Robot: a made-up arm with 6 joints.
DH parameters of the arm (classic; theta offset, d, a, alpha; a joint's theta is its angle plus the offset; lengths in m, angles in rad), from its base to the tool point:
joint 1: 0 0.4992 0 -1.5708
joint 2: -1.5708 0 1.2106 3.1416
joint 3: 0 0 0 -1.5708
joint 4: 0 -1.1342 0 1.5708
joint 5: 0 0.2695 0 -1.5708
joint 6: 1.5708 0 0 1.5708
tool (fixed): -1.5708 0 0 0
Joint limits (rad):
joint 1: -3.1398..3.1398
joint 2: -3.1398..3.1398
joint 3: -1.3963..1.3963
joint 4: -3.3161..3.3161
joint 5: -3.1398..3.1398
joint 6: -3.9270..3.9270
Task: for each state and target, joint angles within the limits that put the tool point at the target. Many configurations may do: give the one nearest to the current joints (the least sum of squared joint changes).
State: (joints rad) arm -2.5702 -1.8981 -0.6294 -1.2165 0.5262 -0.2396
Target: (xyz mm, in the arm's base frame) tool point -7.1 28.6 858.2
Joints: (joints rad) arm -2.5351 -1.3248 -1.0376 -1.4684 0.5262 -0.2396
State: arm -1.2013 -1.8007 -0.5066 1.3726 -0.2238 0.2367
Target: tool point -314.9 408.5 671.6
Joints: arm -1.0822 -2.5001 -1.3375 1.2448 -0.2238 0.2367
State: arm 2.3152 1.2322 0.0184 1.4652 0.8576 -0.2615
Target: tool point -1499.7 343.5 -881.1
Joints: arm 2.9165 1.7966 0.3053 1.5705 0.8576 -0.2615
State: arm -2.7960 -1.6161 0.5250 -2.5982 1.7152 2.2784
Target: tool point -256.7 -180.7 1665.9
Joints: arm -3.1223 -0.7796 -0.3328 -2.2809 1.7152 2.2784
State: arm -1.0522 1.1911 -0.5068 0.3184 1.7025 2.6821
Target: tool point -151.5 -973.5 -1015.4
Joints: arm -1.4719 1.9001 0.0652 0.4128 1.7025 2.6821
